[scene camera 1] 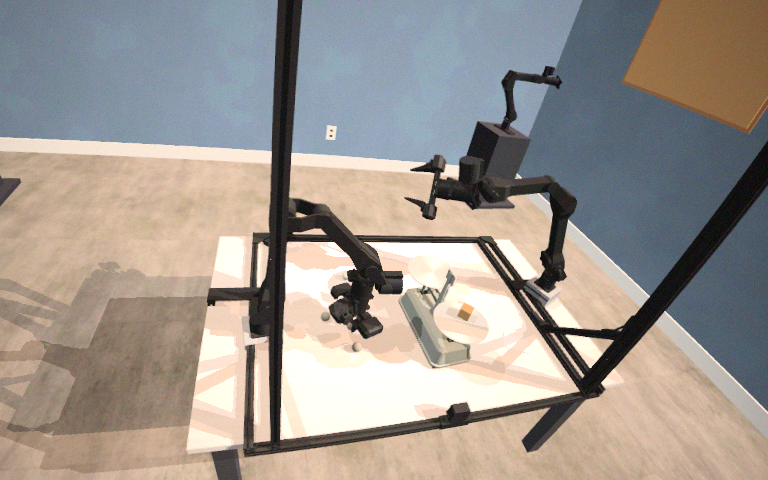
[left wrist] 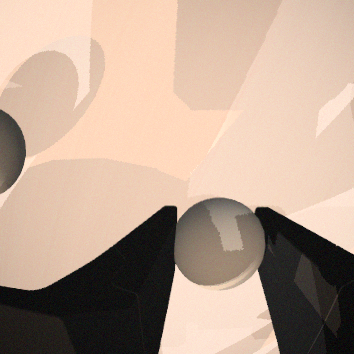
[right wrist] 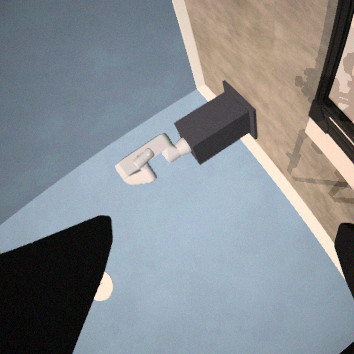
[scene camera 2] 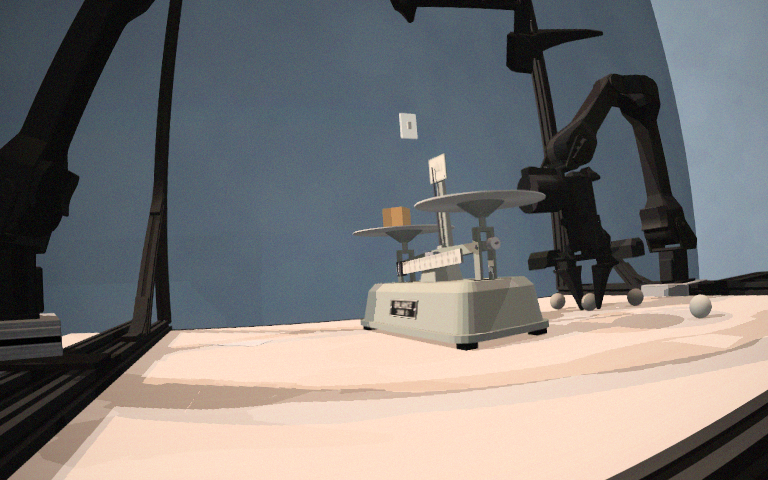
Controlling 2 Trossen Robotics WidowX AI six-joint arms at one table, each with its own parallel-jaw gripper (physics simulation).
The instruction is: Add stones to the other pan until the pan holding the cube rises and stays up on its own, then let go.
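Seen in the pictures: left gripper, fingertip midpoint: (scene camera 1: 350,328) (left wrist: 215,218) (scene camera 2: 590,309); right gripper, fingertip midpoint: (scene camera 1: 407,183) (right wrist: 230,233); left arm's base at its link origin: (scene camera 1: 262,327) (scene camera 2: 674,282); right arm's base at its link origin: (scene camera 1: 544,285) (scene camera 2: 4,318).
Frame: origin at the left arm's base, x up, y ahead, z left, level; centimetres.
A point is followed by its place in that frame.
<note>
My left gripper (scene camera 1: 350,326) @(x -2.0, y 24.4, z -3.2 cm) (scene camera 2: 589,307) @(x -2.0, y 24.4, z -3.2 cm) (left wrist: 215,218) @(x -2.0, y 24.4, z -3.2 cm) points down at table level, shut on a grey stone (scene camera 2: 589,300) @(x -0.4, y 25.7, z -2.4 cm) (left wrist: 220,245) @(x 0.4, y 24.0, z -3.6 cm). The other stones lie apart on the table: one stone (scene camera 1: 325,316) @(x 0.2, y 17.8, z 0.7 cm), another stone (scene camera 1: 356,346) @(x 0.3, y 23.4, z -11.5 cm) and a third stone (scene camera 1: 344,276) @(x -0.2, y 28.3, z 17.0 cm). The orange cube (scene camera 1: 466,311) @(x 15.1, y 49.9, z -17.5 cm) (scene camera 2: 395,216) @(x 14.0, y 51.7, z -15.3 cm) sits on the lower pan (scene camera 1: 478,333) @(x 12.2, y 51.4, z -23.0 cm) (scene camera 2: 365,231) @(x 12.1, y 55.5, z -17.2 cm) of the balance (scene camera 1: 450,353) @(x 3.0, y 47.0, z -21.3 cm) (scene camera 2: 430,316) @(x 1.0, y 55.2, z -2.1 cm). The other pan (scene camera 1: 428,270) @(x 13.4, y 48.3, z 1.3 cm) (scene camera 2: 509,198) @(x 13.3, y 48.1, z 4.5 cm) is raised, with no stone seen on it. My right gripper (scene camera 1: 408,183) @(x 32.6, y 44.6, z 19.9 cm) (right wrist: 230,233) @(x 32.6, y 44.6, z 19.9 cm) is open and empty, high above the table's far side.
A black frame (scene camera 1: 351,441) @(x -3.7, y 15.5, z -34.1 cm) (scene camera 2: 164,226) @(x 15.8, y 83.6, z -38.7 cm) borders the table (scene camera 1: 351,396) @(x -2.1, y 18.4, z -24.1 cm) (scene camera 2: 396,435) @(x -2.2, y 72.1, z 20.9 cm), with tall posts at the sides. The raised pan stands beside the left arm in scene camera 2. A small black box (scene camera 1: 458,413) @(x 3.0, y 40.2, z -37.5 cm) sits on the frame's near bar.
</note>
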